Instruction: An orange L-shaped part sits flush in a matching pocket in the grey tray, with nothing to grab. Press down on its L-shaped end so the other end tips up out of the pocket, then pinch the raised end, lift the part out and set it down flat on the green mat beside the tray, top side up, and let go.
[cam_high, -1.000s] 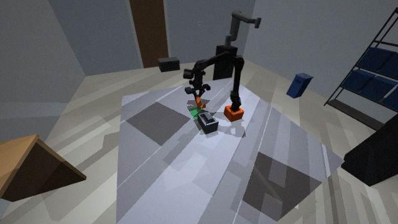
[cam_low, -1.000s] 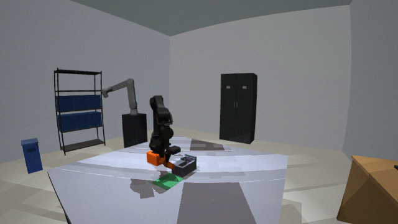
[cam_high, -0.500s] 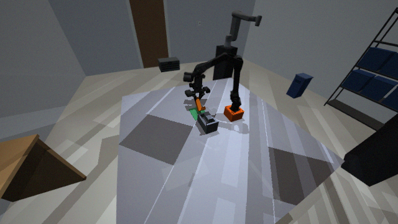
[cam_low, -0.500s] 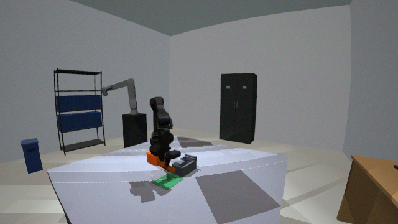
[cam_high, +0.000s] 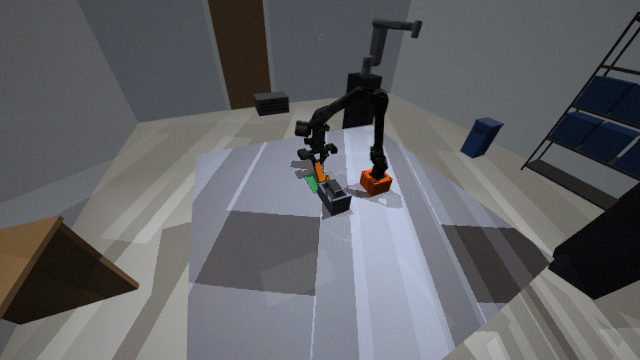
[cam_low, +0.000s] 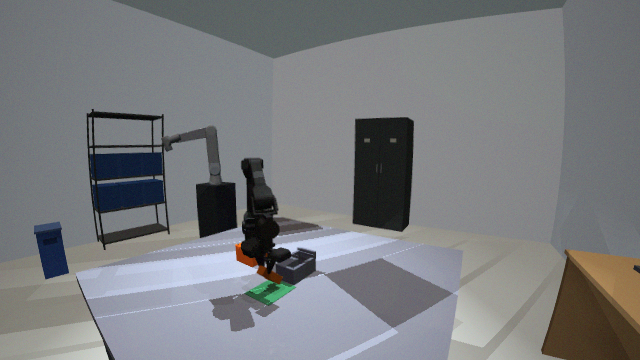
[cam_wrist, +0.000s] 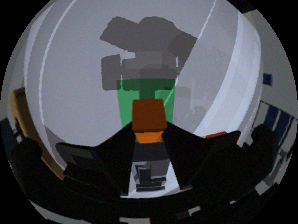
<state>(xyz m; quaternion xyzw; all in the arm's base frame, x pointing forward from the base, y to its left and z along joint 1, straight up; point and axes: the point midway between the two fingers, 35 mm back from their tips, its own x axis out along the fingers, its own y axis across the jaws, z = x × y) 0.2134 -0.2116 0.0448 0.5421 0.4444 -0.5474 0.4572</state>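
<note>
Right now the green mat is 100 mm below my gripper tip and 20 mm to the left of it. Also, from my gripper tip: orange L-shaped part: 30 mm to the left, 30 mm below, 10 mm behind.
</note>
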